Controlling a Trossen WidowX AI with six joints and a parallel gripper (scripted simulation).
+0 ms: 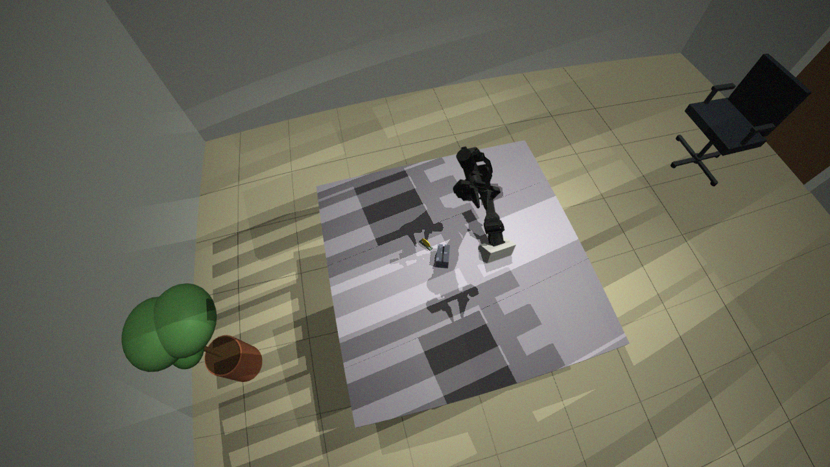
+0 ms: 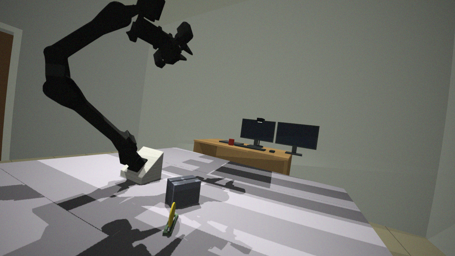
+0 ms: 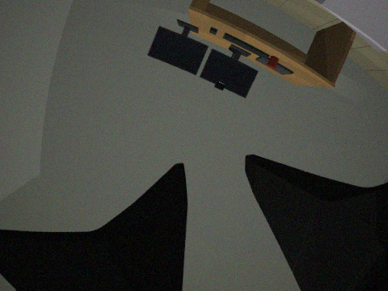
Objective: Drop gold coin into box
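Now: the coin 50 cm below my gripper tip, 19 cm to the right of it and 16 cm ahead of it.
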